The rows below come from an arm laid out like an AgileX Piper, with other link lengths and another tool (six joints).
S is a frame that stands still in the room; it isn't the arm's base.
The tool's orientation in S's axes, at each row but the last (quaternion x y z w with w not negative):
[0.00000, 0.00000, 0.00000, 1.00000]
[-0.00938, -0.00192, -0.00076, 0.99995]
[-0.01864, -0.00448, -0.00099, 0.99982]
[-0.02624, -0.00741, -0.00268, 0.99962]
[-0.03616, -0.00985, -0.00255, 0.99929]
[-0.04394, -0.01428, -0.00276, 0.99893]
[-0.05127, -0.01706, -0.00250, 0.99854]
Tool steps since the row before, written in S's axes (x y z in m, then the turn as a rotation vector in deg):
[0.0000, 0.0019, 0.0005, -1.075, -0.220, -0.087]
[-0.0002, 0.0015, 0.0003, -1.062, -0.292, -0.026]
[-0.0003, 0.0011, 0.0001, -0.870, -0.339, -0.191]
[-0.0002, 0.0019, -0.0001, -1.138, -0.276, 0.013]
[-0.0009, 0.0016, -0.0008, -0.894, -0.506, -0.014]
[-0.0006, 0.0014, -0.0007, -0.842, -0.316, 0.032]
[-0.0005, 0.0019, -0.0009, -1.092, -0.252, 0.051]
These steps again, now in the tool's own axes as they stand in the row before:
[0.0000, 0.0019, 0.0005, -1.075, -0.220, -0.087]
[-0.0002, 0.0015, 0.0003, -1.062, -0.293, -0.027]
[-0.0003, 0.0011, 0.0001, -0.871, -0.334, -0.196]
[-0.0002, 0.0019, 0.0000, -1.136, -0.283, 0.015]
[-0.0009, 0.0016, -0.0007, -0.892, -0.509, -0.033]
[-0.0006, 0.0015, -0.0006, -0.839, -0.323, 0.028]
[-0.0005, 0.0020, -0.0007, -1.089, -0.263, 0.062]

